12 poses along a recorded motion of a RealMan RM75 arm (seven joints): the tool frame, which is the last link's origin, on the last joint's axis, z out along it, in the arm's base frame.
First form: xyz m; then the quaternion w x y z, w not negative.
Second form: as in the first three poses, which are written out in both.
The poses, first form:
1: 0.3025 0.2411 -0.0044 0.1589 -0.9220 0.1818 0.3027
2: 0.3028 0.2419 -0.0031 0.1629 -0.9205 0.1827 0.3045
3: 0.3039 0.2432 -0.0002 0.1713 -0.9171 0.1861 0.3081
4: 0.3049 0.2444 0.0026 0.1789 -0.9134 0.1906 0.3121
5: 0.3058 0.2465 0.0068 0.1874 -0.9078 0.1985 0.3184
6: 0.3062 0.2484 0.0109 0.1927 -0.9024 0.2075 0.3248
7: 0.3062 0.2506 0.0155 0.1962 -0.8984 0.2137 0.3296
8: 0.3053 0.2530 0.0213 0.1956 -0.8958 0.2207 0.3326
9: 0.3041 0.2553 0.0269 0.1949 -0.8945 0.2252 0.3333
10: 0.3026 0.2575 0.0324 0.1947 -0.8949 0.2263 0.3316
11: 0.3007 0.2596 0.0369 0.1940 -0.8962 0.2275 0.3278
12: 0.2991 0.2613 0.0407 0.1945 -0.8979 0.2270 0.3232
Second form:
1: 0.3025 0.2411 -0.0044 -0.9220 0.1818 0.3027 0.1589
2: 0.3028 0.2419 -0.0031 -0.9205 0.1827 0.3045 0.1629
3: 0.3039 0.2432 -0.0002 -0.9171 0.1861 0.3081 0.1713
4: 0.3049 0.2444 0.0026 -0.9134 0.1906 0.3121 0.1789
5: 0.3058 0.2465 0.0068 -0.9078 0.1985 0.3184 0.1874
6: 0.3062 0.2484 0.0109 -0.9024 0.2075 0.3248 0.1927
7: 0.3062 0.2506 0.0155 -0.8984 0.2137 0.3296 0.1962
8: 0.3053 0.2530 0.0213 -0.8958 0.2207 0.3326 0.1956
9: 0.3041 0.2553 0.0269 -0.8945 0.2252 0.3333 0.1949
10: 0.3026 0.2575 0.0324 -0.8949 0.2263 0.3316 0.1947
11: 0.3007 0.2596 0.0369 -0.8962 0.2275 0.3278 0.1940
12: 0.2991 0.2613 0.0407 -0.8979 0.2270 0.3232 0.1945
